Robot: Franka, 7 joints.
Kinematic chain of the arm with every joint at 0, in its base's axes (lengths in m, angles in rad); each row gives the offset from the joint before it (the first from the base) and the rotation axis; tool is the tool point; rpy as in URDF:
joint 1: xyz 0 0 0.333 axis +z
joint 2: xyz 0 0 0 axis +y
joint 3: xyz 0 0 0.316 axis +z
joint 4: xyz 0.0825 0 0 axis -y
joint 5: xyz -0.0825 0 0.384 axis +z
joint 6: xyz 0 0 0 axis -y
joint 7: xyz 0.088 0 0 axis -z
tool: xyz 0 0 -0.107 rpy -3.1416 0 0
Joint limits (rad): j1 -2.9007..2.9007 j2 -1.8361..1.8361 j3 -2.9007..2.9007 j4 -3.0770..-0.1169 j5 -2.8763..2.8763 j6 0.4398..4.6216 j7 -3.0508..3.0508
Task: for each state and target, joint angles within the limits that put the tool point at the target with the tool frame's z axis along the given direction. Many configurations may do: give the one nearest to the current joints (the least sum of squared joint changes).
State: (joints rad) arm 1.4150 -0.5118 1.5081 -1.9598 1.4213 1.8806 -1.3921
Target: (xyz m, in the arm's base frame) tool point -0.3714 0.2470 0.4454 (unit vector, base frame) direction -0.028 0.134 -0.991
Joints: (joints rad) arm 1.2037 -0.9629 1.1189 -2.3564 0.8256 1.8581 -1.3921
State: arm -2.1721 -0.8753 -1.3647 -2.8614 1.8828 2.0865 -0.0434
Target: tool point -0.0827 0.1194 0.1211 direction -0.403 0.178 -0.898
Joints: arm -2.2157 -0.2393 -2.0958 -3.0612 2.8292 2.7584 -0.0434
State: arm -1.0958 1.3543 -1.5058 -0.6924 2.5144 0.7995 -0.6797
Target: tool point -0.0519 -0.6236 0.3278 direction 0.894 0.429 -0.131
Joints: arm -1.0856 1.1374 -1.2819 -1.4264 1.8330 0.4398 -0.6797
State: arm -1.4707 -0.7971 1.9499 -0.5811 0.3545 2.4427 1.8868
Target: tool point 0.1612 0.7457 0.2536 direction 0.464 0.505 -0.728
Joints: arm -1.1834 -1.0582 2.3408 -1.4489 0.5188 2.8837 1.8868
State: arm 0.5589 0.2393 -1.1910 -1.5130 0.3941 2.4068 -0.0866
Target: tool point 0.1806 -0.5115 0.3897 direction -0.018 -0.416 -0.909
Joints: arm 0.3442 0.3767 -1.5919 -2.2967 0.4349 2.6572 -0.0866
